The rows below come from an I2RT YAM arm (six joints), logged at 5 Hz.
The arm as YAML. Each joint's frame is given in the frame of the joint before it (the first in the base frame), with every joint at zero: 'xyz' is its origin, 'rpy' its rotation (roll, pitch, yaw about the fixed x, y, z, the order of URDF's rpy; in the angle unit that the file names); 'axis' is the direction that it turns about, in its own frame. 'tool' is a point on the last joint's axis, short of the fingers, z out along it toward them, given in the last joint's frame.
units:
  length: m
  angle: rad
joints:
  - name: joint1
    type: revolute
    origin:
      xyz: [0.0, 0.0, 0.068]
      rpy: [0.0, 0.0, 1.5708]
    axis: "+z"
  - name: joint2
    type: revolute
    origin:
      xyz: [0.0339, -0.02, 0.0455]
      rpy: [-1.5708, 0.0, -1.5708]
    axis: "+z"
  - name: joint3
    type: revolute
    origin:
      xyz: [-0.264, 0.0, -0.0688]
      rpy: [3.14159, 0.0, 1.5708]
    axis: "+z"
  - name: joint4
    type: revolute
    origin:
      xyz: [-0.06, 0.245, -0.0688]
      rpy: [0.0, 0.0, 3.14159]
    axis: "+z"
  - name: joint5
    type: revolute
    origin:
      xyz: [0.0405, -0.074, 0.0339]
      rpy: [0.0, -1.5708, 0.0]
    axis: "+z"
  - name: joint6
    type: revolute
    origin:
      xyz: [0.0, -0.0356, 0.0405]
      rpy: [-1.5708, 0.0, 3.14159]
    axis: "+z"
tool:
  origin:
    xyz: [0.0, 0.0, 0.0]
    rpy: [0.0, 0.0, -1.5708]
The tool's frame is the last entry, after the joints.
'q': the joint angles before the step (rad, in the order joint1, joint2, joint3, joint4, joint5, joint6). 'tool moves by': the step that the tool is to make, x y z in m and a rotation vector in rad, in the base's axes. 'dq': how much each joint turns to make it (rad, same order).
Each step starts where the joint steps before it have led.
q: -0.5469 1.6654 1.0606 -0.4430 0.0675 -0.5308
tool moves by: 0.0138 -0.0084 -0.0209 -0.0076 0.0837 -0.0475
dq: 0.0070 0.1093 0.0525 -0.0135 0.0695 0.0249
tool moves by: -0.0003 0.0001 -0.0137 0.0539 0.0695 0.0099
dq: -0.0016 0.0455 0.0141 -0.0551 -0.0142 -0.0065
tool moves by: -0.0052 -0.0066 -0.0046 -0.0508 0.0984 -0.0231
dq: -0.0146 0.0220 0.0145 -0.0461 0.0921 -0.0238
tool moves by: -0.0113 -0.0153 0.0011 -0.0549 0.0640 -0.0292
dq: -0.0472 0.0014 0.0059 -0.0173 0.0718 -0.0429
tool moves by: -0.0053 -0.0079 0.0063 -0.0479 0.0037 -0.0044
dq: -0.0240 -0.0182 -0.0026 0.0189 0.0331 -0.0330
